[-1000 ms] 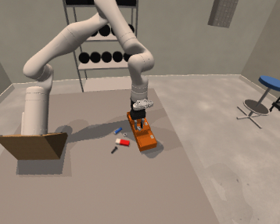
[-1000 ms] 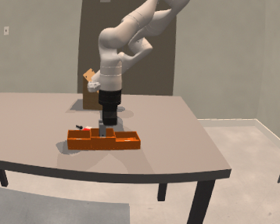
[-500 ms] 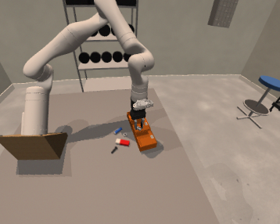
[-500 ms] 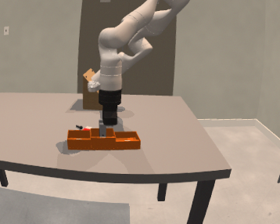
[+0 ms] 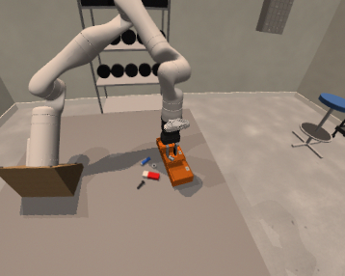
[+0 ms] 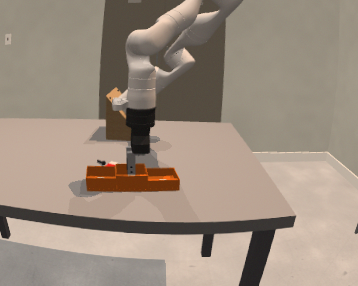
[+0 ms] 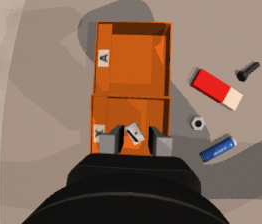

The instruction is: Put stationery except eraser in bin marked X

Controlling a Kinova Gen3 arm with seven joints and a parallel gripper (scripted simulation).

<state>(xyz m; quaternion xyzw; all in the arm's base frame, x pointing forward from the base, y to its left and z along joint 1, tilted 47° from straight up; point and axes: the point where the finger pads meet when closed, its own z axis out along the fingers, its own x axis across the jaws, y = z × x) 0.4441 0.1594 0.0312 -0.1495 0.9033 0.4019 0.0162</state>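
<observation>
Right now the orange bin is 3 cm below my hand and 1 cm ahead of it. Round my hand: small ring: 7 cm behind, 5 cm below, 4 cm to the right; then white eraser: 9 cm behind, 8 cm to the right, 5 cm below; then blue item: 11 cm behind, 5 cm below, 1 cm to the right.
</observation>
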